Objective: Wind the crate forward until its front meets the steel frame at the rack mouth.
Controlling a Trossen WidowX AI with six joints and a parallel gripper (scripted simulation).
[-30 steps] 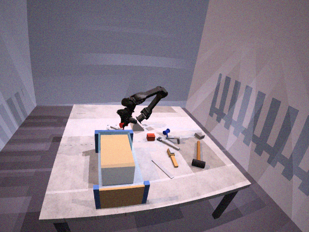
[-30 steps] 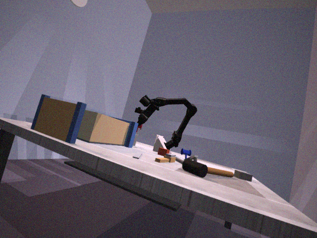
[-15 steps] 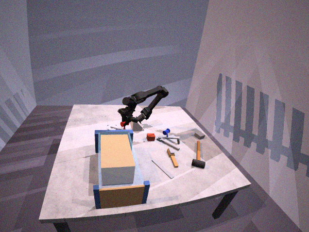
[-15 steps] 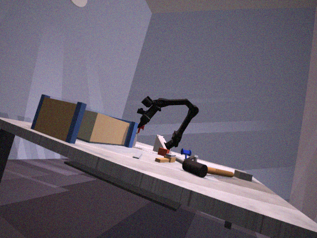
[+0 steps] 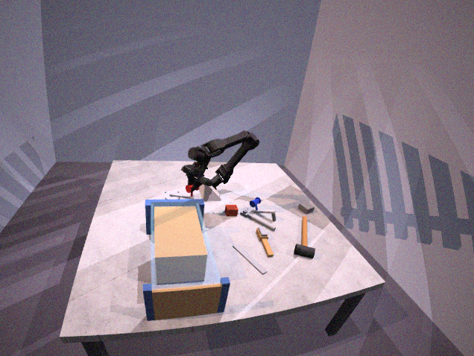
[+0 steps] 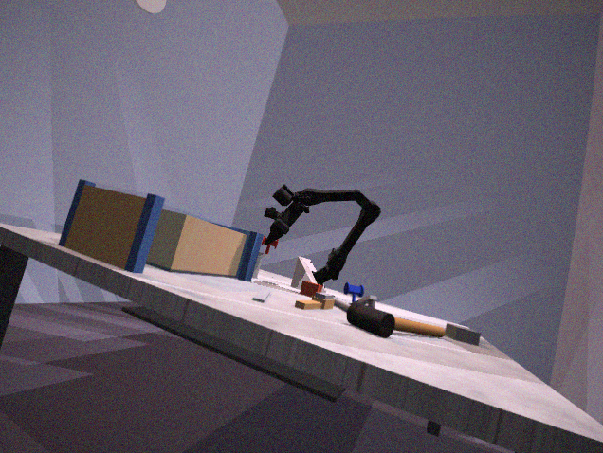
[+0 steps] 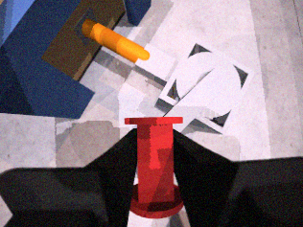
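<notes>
The pale winch body lies 4 cm behind my gripper tip, 10 cm to the right of it and 10 cm below it. The rest, counted from my gripper tip: red winch handle grip (1 cm behind, 1 cm to the left); then winch handle (2 cm behind, 2 cm to the right, 3 cm below); then clear-panelled cubby (37 cm ahead, 5 cm to the right, 2 cm below).
</notes>
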